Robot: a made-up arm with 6 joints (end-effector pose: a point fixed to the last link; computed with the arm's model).
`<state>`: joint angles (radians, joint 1 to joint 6).
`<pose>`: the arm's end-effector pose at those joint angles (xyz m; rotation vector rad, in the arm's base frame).
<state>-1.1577 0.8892 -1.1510 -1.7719 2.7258 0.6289</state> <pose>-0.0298 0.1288 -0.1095 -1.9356 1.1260 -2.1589</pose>
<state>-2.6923 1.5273 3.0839 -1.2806 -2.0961 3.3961</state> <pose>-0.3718 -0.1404 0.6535 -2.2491 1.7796 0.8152</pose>
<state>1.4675 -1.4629 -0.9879 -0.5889 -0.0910 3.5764</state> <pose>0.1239 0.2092 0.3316 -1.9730 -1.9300 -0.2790</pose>
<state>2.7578 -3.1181 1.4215 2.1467 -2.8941 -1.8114</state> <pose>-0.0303 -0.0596 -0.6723 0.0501 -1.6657 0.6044</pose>
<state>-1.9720 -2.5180 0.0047 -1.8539 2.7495 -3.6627</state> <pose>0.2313 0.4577 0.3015 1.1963 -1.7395 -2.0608</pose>
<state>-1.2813 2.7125 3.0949 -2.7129 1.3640 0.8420</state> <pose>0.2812 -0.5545 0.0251 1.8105 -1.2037 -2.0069</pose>
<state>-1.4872 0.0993 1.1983 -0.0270 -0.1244 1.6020</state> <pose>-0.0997 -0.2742 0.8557 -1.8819 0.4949 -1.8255</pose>
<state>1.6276 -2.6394 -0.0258 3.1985 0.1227 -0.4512</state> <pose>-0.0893 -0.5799 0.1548 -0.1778 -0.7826 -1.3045</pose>
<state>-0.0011 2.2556 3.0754 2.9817 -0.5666 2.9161</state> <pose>0.5491 0.1201 0.3458 0.3594 -1.3793 0.1774</pose>
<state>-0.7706 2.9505 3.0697 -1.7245 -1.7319 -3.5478</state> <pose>0.4287 -0.3901 -0.1989 -1.1309 -0.7338 0.7466</pose>
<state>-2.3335 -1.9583 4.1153 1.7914 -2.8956 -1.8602</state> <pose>-0.1735 -0.2203 0.0328 0.5429 0.0092 1.0898</pose>
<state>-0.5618 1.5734 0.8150 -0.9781 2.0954 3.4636</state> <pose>0.4521 -0.3653 -0.3037 1.4641 -2.0373 1.2345</pose>
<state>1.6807 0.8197 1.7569 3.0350 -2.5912 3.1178</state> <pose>-0.1751 0.4779 0.7361 -2.2152 1.8508 0.4757</pose>
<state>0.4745 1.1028 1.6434 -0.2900 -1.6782 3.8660</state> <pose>0.6796 0.2173 0.4850 1.8449 1.2778 -1.0034</pose>
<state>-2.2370 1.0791 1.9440 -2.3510 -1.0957 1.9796</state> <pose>-0.3285 -0.5571 0.5917 -1.2762 -0.5263 -0.8384</pose>
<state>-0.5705 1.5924 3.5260 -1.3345 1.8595 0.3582</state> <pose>0.1522 -0.1317 0.6461 -1.1973 2.5404 0.1911</pose>
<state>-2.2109 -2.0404 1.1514 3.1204 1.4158 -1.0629</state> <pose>0.5511 0.5353 -0.0251 1.4889 -0.7649 1.4284</pose>
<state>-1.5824 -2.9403 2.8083 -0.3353 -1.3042 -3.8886</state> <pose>-0.1198 -0.3688 -0.4379 -0.4082 1.1105 0.5850</pose>
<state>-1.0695 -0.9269 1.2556 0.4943 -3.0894 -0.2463</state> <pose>-0.3643 0.4408 0.6794 1.1022 0.4282 -1.3107</pose>
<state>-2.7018 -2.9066 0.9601 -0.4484 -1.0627 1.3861</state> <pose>0.3923 0.3064 -0.4411 2.0885 -0.1251 0.3046</pose>
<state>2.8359 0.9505 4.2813 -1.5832 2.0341 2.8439</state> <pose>0.2950 -0.0947 0.3070 1.5122 1.6543 1.1205</pose>
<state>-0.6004 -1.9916 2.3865 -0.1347 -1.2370 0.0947</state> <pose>-0.4258 0.1447 -0.4677 1.1103 2.9164 0.0725</pose>
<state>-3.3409 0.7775 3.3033 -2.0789 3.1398 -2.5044</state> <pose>0.1547 -0.0920 0.7058 -0.7847 0.6566 2.6346</pose>
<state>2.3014 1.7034 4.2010 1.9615 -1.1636 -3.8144</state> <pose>0.1069 -0.1891 0.3104 -1.6344 -0.1114 0.1686</pose>
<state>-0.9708 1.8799 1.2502 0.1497 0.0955 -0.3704</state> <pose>0.2883 -0.6356 -0.2461 0.4631 0.3863 -0.9880</pose>
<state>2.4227 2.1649 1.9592 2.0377 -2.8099 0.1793</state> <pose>-0.6033 0.4548 -0.0244 -1.4047 -0.0096 -0.5719</pose>
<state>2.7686 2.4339 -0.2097 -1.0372 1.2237 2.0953</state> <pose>0.3281 -0.0616 -0.2346 2.1954 1.4375 -0.6124</pose>
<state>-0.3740 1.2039 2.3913 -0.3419 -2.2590 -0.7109</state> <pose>0.4094 -0.2844 0.6879 0.7859 1.0146 -0.3590</pose>
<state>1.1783 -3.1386 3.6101 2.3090 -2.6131 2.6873</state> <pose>0.0849 0.4201 0.1677 2.1150 -2.1094 -0.3781</pose>
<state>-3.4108 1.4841 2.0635 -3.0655 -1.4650 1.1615</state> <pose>-0.7153 0.0709 0.4252 -1.1391 -0.7926 -0.9200</pose>
